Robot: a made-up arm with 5 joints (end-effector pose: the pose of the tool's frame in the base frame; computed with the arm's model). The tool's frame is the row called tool.
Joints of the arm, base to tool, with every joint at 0 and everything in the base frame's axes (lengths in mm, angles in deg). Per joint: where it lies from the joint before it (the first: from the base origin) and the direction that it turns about. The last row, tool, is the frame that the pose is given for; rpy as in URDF.
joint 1: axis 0 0 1 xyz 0 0 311
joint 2: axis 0 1 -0.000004 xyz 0 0 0
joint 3: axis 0 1 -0.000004 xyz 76 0 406
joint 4: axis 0 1 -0.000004 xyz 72 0 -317
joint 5: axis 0 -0.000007 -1 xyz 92 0 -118
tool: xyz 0 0 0 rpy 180 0 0
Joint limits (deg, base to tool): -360..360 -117.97..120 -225..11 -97..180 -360..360
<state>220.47 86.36 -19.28 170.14 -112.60</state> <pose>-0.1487 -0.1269 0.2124 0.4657 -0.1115 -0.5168 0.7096</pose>
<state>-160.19 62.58 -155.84 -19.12 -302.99</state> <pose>-0.7356 -0.2650 0.6504 -0.1775 -0.5274 0.5162 0.6511</pose>
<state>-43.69 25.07 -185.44 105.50 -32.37</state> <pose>0.3102 -0.2963 0.9767 0.8832 -0.0875 0.3629 0.2839</pose>
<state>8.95 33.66 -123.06 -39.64 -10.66</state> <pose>0.6319 0.0995 0.8213 0.4239 0.0733 0.9026 0.0135</pose>
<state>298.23 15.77 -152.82 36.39 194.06</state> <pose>0.2108 -0.3927 1.0744 0.3923 0.5036 -0.3113 0.7040</pose>
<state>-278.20 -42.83 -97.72 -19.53 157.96</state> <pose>-0.0172 -0.1195 1.0932 -0.1361 0.1067 0.4907 0.8540</pose>
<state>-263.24 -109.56 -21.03 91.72 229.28</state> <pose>0.0081 -0.0680 0.4735 -0.3796 0.8632 0.3182 0.0972</pose>
